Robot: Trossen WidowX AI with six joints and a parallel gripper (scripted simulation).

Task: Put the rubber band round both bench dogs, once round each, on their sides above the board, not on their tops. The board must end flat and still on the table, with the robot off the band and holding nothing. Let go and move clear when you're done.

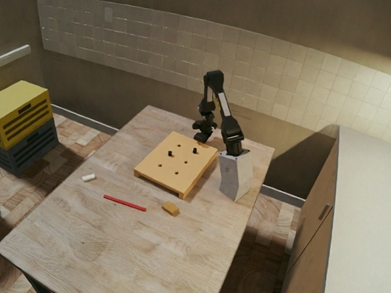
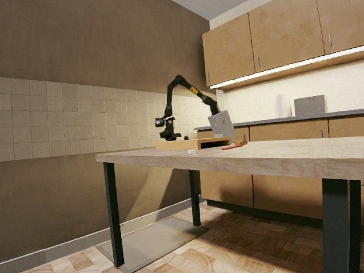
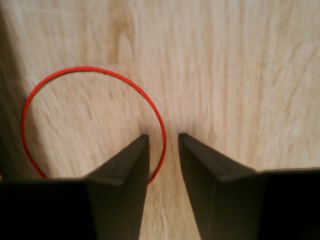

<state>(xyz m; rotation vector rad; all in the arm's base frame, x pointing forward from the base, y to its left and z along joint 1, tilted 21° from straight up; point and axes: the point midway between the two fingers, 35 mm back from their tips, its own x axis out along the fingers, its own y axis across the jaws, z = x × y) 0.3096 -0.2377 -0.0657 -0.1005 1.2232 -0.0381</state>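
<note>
The board lies 20 mm ahead of my hand and 260 mm to the left of it. Round my hand: red stick: 80 mm ahead, 620 mm to the left, 30 mm below; white cylinder: 320 mm ahead, 610 mm to the left, 30 mm below; tan block: 110 mm behind, 530 mm to the left, 20 mm below.
</note>
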